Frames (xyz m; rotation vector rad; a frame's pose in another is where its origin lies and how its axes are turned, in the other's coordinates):
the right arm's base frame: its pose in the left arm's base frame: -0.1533 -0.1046 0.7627 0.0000 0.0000 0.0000
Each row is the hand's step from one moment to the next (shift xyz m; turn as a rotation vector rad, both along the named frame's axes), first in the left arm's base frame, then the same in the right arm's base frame.
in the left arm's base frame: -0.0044 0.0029 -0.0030 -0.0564 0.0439 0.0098
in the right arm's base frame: -0.0044 0.0029 -0.0030 -0.0564 0.0439 0.0098
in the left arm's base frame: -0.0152 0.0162 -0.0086 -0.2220 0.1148 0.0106
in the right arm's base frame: -0.0152 0.0162 -0.0086 -0.2220 0.1148 0.0106
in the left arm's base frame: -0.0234 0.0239 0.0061 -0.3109 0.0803 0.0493
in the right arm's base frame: -0.0234 0.0239 0.0061 -0.3109 0.0803 0.0493
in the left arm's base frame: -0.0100 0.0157 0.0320 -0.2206 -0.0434 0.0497
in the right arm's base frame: -0.0100 0.0157 0.0320 -0.2206 -0.0434 0.0497
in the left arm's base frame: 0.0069 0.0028 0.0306 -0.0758 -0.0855 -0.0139
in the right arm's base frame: 0.0069 0.0028 0.0306 -0.0758 -0.0855 -0.0139
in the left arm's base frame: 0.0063 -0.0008 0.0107 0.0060 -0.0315 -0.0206
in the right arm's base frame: 0.0063 -0.0008 0.0107 0.0060 -0.0315 -0.0206
